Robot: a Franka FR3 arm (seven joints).
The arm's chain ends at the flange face. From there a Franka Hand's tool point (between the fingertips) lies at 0.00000 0.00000 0.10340 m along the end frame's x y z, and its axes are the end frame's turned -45 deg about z.
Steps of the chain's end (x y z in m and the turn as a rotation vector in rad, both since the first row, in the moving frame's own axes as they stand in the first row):
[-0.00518, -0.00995, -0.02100, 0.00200, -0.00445, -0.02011]
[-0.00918, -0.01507, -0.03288, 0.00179, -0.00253, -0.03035]
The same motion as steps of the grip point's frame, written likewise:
[0.00319, -0.01117, -0.02100, 0.00456, -0.00173, -0.02011]
[0.00411, -0.01746, -0.03288, 0.00305, -0.00052, -0.03035]

